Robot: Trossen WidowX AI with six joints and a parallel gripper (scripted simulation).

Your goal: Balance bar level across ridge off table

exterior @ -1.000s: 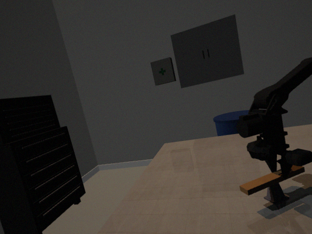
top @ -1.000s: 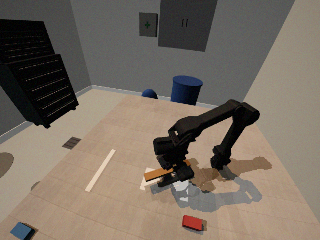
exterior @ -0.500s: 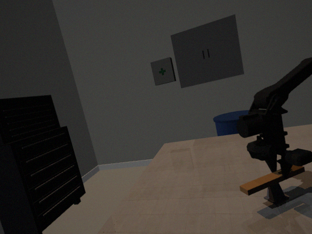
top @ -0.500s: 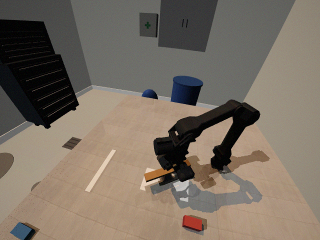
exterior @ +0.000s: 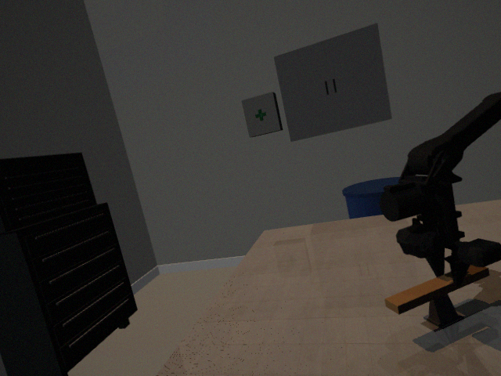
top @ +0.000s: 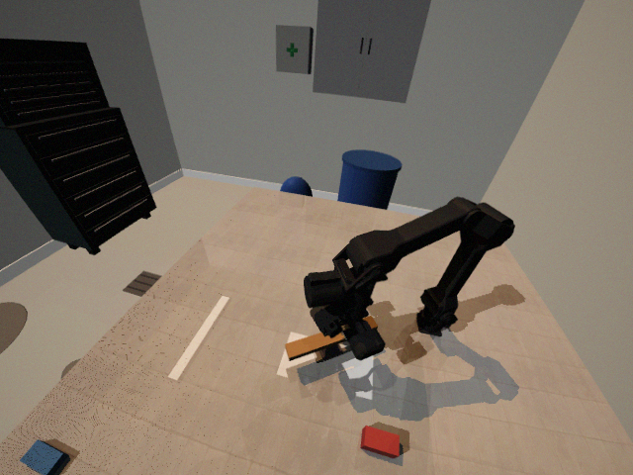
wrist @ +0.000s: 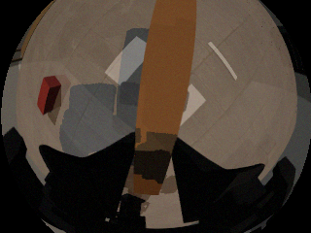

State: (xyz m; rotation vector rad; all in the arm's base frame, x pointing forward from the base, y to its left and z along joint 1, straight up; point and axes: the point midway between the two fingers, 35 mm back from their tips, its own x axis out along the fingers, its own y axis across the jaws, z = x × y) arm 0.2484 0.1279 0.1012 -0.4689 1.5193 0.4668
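The orange bar is 2 cm ahead of my gripper tip and 2 cm to the left of it. From my gripper tip the other things lie so: red block: 10 cm behind, 18 cm to the left, 5 cm below; blue block: 49 cm ahead, 37 cm to the left, 6 cm below.
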